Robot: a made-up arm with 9 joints. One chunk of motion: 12 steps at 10 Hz.
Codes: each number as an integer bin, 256 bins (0 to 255) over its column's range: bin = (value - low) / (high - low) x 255, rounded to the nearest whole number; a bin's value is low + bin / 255 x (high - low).
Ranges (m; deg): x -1.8..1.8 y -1.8..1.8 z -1.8..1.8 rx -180..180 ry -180..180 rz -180..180
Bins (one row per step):
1: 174 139 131 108 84 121
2: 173 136 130 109 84 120
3: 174 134 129 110 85 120
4: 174 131 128 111 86 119
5: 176 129 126 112 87 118
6: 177 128 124 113 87 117
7: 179 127 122 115 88 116
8: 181 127 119 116 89 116
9: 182 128 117 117 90 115
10: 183 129 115 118 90 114
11: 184 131 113 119 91 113
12: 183 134 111 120 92 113
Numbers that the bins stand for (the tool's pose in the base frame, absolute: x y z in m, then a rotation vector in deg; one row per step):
1: 0.6565 0.1624 0.0494 -27.53 -61.41 -9.18
2: 0.6424 0.1200 0.0353 -26.12 -61.41 -10.59
3: 0.6565 0.0918 0.0212 -24.71 -60.00 -10.59
4: 0.6565 0.0494 0.0071 -23.29 -58.59 -12.00
5: 0.6847 0.0212 -0.0212 -21.88 -57.18 -13.41
6: 0.6988 0.0071 -0.0494 -20.47 -57.18 -14.82
7: 0.7271 -0.0071 -0.0776 -17.65 -55.76 -16.24
8: 0.7553 -0.0071 -0.1200 -16.24 -54.35 -16.24
9: 0.7694 0.0071 -0.1482 -14.82 -52.94 -17.65
10: 0.7835 0.0212 -0.1765 -13.41 -52.94 -19.06
11: 0.7976 0.0494 -0.2047 -12.00 -51.53 -20.47
12: 0.7835 0.0918 -0.2329 -10.59 -50.12 -20.47

